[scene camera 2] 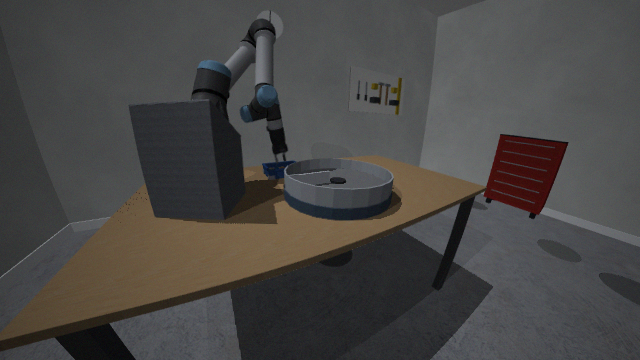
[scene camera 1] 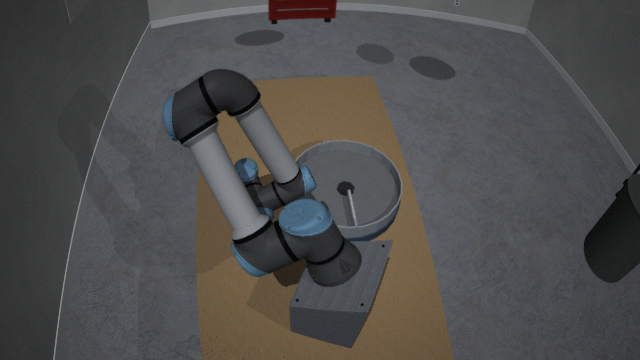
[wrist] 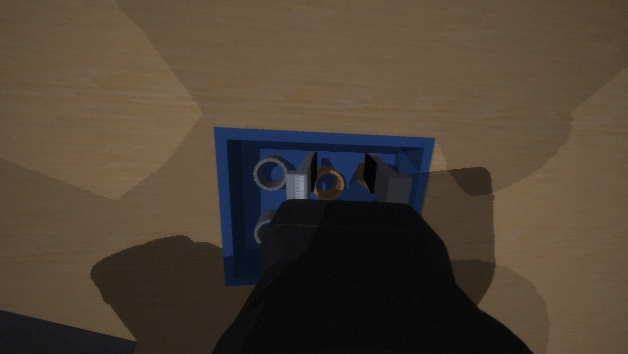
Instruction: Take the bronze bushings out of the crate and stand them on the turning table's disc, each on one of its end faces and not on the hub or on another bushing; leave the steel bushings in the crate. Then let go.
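Pixels of known places: gripper, fingertip midpoint: (scene camera 2: 281, 161) (wrist: 340, 165); arm's base at its link origin: (scene camera 2: 205, 124) (scene camera 1: 335, 265).
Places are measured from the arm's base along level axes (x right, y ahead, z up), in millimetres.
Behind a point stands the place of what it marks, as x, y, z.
The blue crate (scene camera 2: 272, 171) @(-216, 226, -236) (wrist: 223, 200) @(-293, 193, -226) stands on the table, left of the turning table in scene camera 2. My gripper (scene camera 2: 281, 157) @(-347, 282, -221) (wrist: 340, 165) @(-347, 282, -221) is open above the crate, with nothing gripped. In the wrist view a bronze bushing (wrist: 328, 184) stands upright between the spread fingers, nearer the left one. Another bronze bushing (wrist: 360, 175) @(-337, 317, -256) is partly hidden behind the right finger. One steel bushing (wrist: 256, 173) @(-317, 213, -246) stands at the upper left of the crate; a second steel bushing (wrist: 259, 231) @(-252, 227, -257) is partly covered by the gripper body. The turning table's disc (scene camera 1: 372, 175) @(125, 551, -223) shows a dark hub (scene camera 1: 345, 188) @(22, 466, -215) (scene camera 2: 338, 180) @(37, 467, -215).
The turning table has a raised grey rim (scene camera 1: 401, 187) @(231, 464, -177) (scene camera 2: 340, 198) @(222, 398, -205) around its disc. A thin light bar (scene camera 1: 352, 207) @(49, 349, -175) runs from the hub towards the rim. The grey robot pedestal (scene camera 1: 327, 320) @(-6, -157, -67) (scene camera 2: 180, 160) @(124, -47, -91) stands beside it. The gripper body hides the crate's lower right part.
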